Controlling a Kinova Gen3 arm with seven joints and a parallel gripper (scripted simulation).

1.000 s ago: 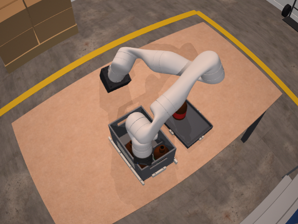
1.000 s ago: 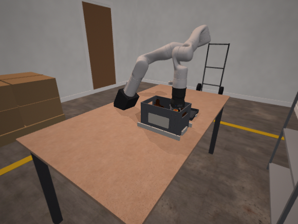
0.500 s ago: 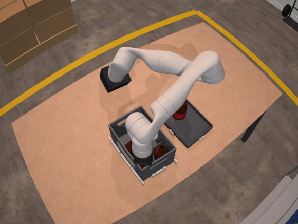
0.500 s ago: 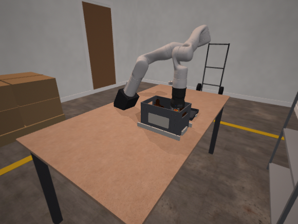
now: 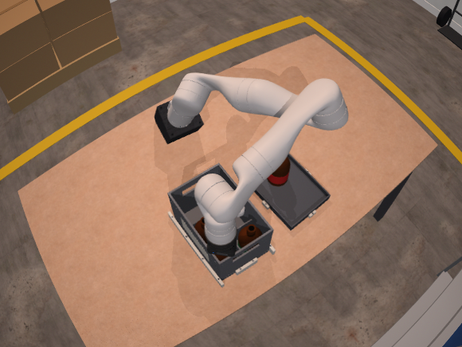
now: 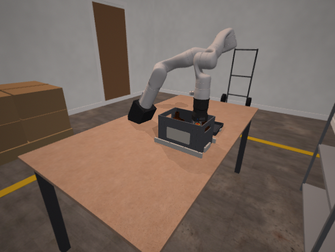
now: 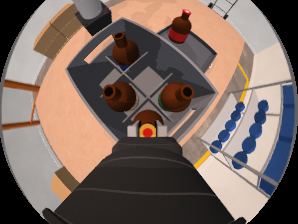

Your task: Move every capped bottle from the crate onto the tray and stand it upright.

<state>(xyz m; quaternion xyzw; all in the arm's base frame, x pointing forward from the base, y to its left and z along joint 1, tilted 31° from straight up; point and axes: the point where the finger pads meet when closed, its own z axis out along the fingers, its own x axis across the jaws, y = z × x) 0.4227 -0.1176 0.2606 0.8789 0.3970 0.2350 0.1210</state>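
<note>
Right now my hand is 90 mm past the dark grey crate, 40 mm to the right of it and 60 mm above it. The rest, counted from my hand: dark tray (110 mm behind, 320 mm to the left, 130 mm below); bottle (170 mm behind, 320 mm to the left, 60 mm below).
</note>
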